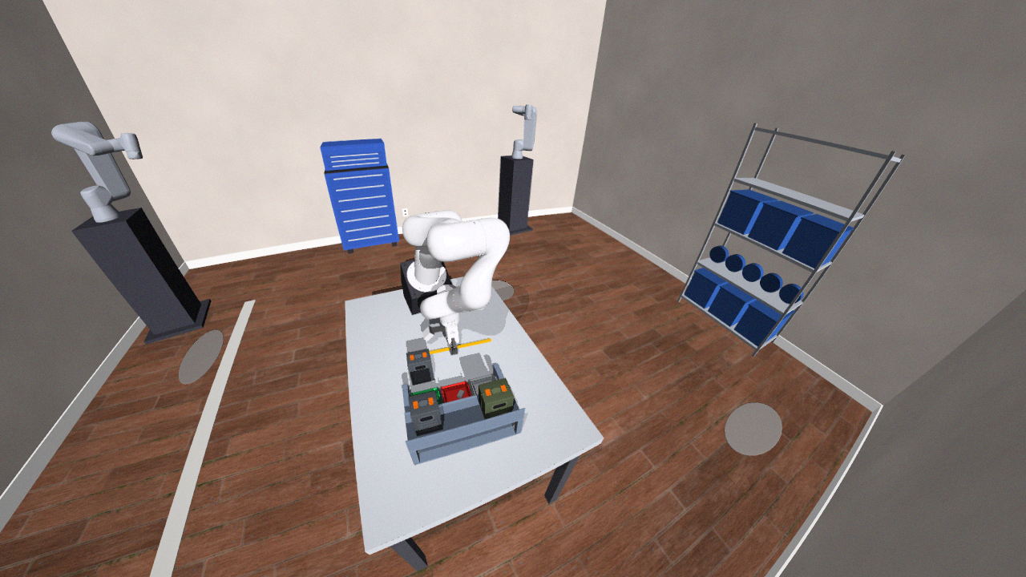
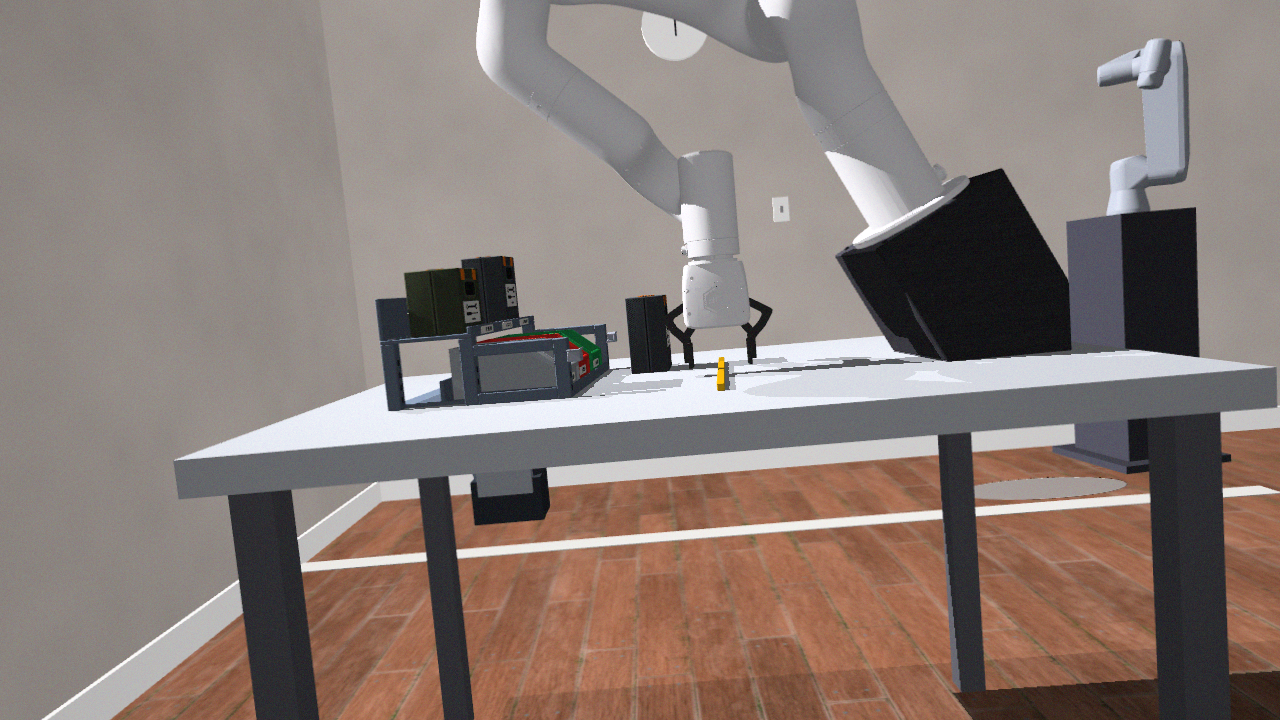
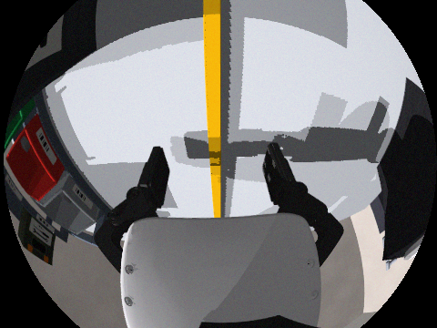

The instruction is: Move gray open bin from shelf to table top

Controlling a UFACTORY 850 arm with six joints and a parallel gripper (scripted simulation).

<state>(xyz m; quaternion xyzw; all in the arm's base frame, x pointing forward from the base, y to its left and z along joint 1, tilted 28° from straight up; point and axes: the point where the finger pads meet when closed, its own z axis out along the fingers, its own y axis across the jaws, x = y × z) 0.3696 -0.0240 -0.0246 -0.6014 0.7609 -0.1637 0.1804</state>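
Now: the yellow strip 20 mm below my hand. Also, from my hand: red bin: 290 mm ahead, 110 mm to the right, 20 mm above; then green bin: 260 mm ahead, 220 mm to the right, 20 mm above; then gray bin: 310 mm ahead, 20 mm above.
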